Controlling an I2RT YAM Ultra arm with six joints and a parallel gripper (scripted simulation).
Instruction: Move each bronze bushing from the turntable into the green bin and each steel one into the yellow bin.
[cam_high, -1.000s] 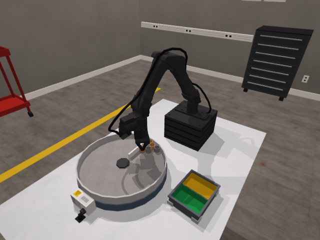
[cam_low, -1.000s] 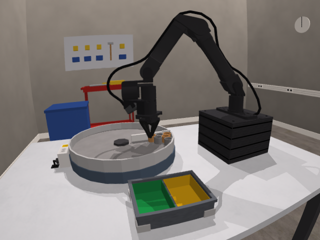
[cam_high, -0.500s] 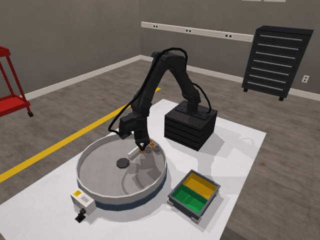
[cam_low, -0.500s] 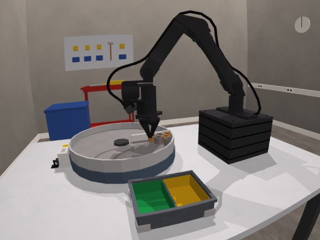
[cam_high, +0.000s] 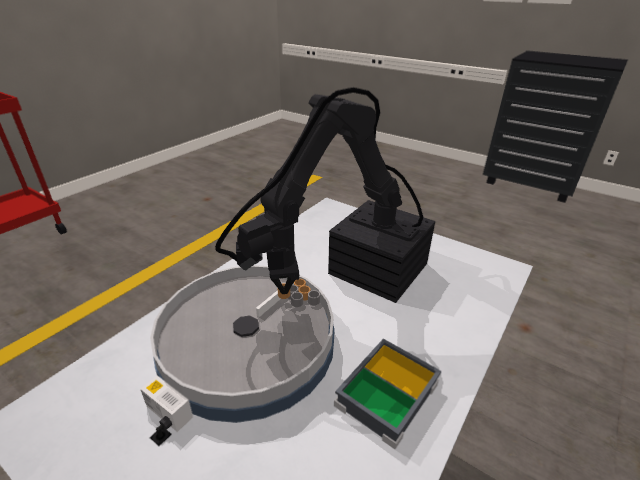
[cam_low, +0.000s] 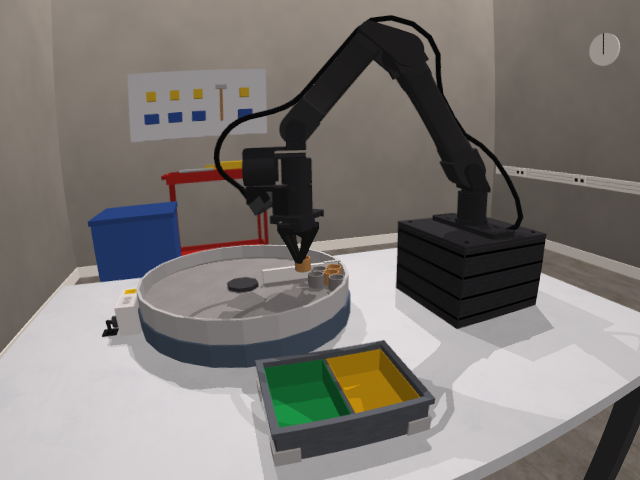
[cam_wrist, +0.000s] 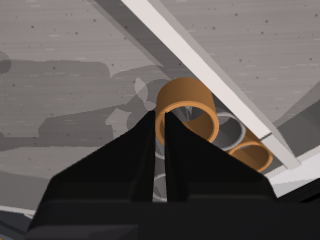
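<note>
The green bin is 32 cm to the left of my hand, 9 cm below it and 9 cm ahead of it. From my hand the other things lie so: dark grey tray: 32 cm to the left, 8 cm below, 5 cm ahead; turntable: 11 cm ahead, 5 cm below, 3 cm to the right; yellow bin: 33 cm to the left, 9 cm below.
</note>
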